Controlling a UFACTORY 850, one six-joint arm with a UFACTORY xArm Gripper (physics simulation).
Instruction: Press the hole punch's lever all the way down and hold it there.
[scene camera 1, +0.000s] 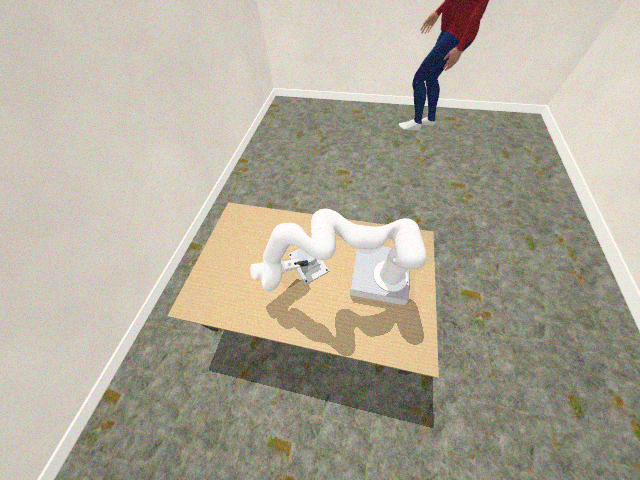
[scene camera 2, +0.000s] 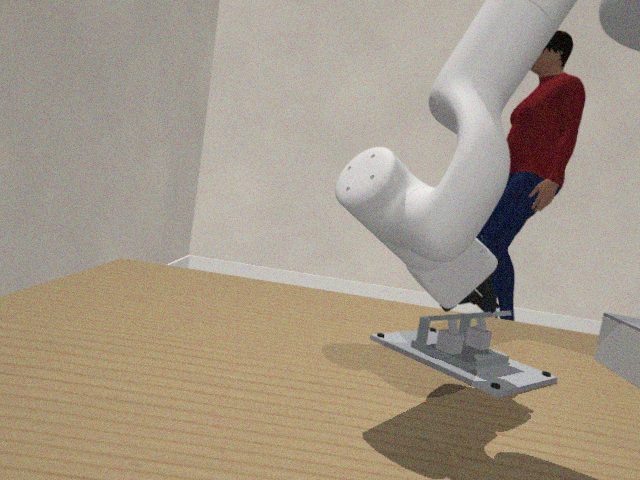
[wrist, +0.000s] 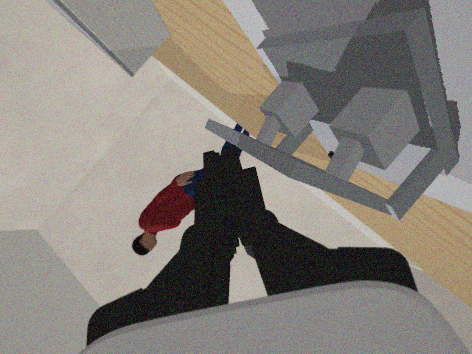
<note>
I see my gripper (wrist: 226, 168) and a hole punch lever (wrist: 335, 179).
</note>
